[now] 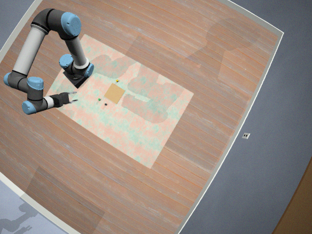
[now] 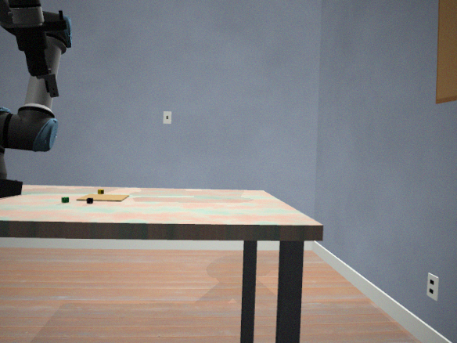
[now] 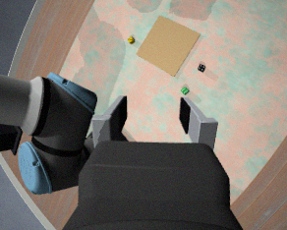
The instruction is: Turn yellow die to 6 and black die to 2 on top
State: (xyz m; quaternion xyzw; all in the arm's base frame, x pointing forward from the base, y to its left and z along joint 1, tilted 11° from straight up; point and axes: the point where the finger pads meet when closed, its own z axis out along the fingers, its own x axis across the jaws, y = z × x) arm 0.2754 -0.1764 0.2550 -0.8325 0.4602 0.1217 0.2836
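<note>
Right now my hand is 330 mm above the black die, 100 mm short of it and 50 mm to the right of it. From my hand the other things lie so: yellow die (330 mm below, 280 mm to the left, 60 mm ahead); then tan mat (330 mm below, 170 mm to the left, 110 mm ahead); then green die (330 mm below, 50 mm to the left, 30 mm ahead).
</note>
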